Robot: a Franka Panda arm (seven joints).
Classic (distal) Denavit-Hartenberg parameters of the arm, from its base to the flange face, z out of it. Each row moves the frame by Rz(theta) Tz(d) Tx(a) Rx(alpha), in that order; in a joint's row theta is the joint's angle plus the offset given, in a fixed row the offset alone. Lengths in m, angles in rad.
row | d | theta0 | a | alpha
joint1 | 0.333 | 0 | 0 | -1.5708
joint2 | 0 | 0 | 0 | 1.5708
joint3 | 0.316 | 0 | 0.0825 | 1.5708
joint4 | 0 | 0 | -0.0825 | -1.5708
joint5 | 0.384 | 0 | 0 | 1.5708
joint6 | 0 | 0 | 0.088 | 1.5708
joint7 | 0.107 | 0 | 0 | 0
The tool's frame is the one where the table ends.
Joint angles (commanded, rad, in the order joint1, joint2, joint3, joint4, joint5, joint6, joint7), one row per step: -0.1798, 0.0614, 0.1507, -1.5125, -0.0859, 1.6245, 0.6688; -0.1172, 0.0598, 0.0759, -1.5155, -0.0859, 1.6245, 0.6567; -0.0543, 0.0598, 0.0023, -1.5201, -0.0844, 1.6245, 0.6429; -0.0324, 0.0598, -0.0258, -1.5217, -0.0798, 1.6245, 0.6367; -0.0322, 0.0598, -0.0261, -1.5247, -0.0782, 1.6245, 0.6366; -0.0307, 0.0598, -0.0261, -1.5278, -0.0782, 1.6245, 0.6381
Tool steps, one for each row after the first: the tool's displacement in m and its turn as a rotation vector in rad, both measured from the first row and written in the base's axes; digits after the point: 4 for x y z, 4 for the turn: -0.0007, -0.0056, -0.0008, -0.0052, 0.0031, 0.0000; -0.0011, -0.0103, -0.0030, -0.0085, 0.0091, 0.0032; -0.0013, -0.0129, -0.0038, -0.0057, 0.0111, 0.0032; -0.0014, -0.0128, -0.0052, -0.0039, 0.0140, 0.0032; -0.0014, -0.0119, -0.0067, -0.0037, 0.0169, 0.0032
